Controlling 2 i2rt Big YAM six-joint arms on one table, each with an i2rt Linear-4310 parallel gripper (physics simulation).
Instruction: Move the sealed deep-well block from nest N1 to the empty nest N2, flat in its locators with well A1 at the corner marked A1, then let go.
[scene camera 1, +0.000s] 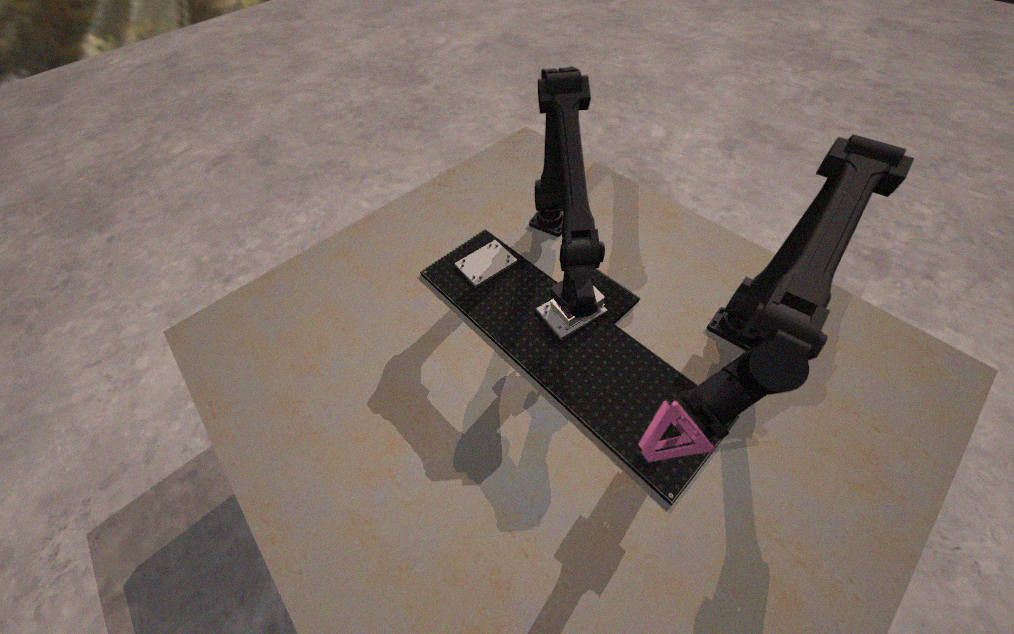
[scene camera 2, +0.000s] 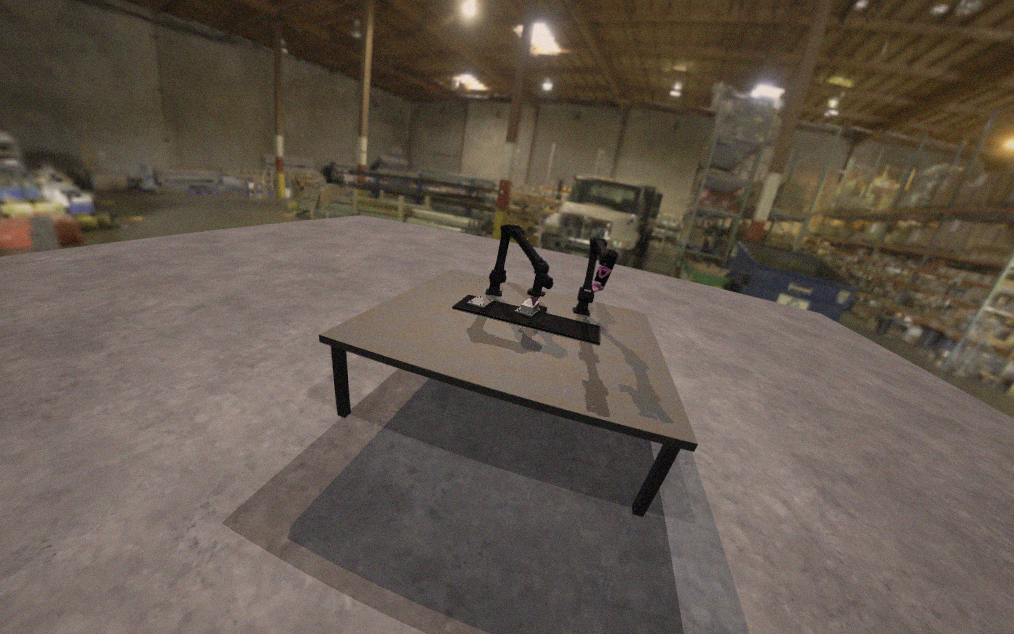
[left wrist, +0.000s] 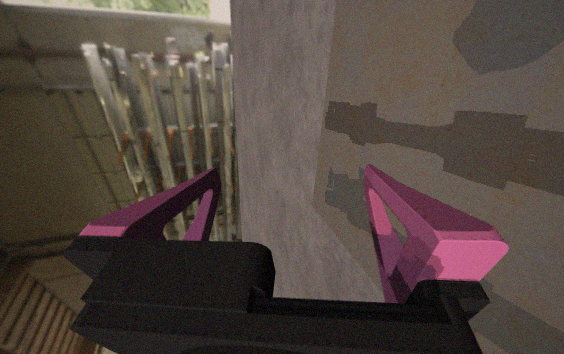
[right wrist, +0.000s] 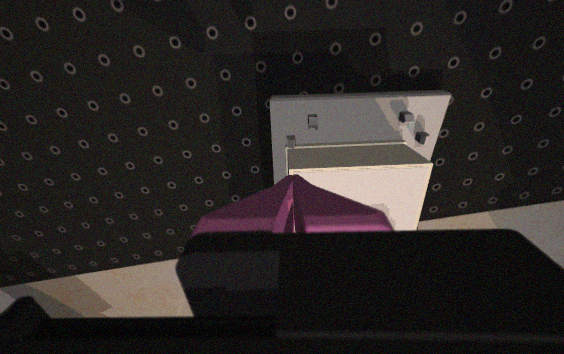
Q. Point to my left gripper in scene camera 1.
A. At 642, 452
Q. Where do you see my right gripper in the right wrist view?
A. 293, 185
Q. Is my left gripper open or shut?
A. Open.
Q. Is my right gripper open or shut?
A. Shut.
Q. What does my left gripper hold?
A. Nothing.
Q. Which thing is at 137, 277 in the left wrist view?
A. My left gripper.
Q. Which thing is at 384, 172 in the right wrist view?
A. A pale block.
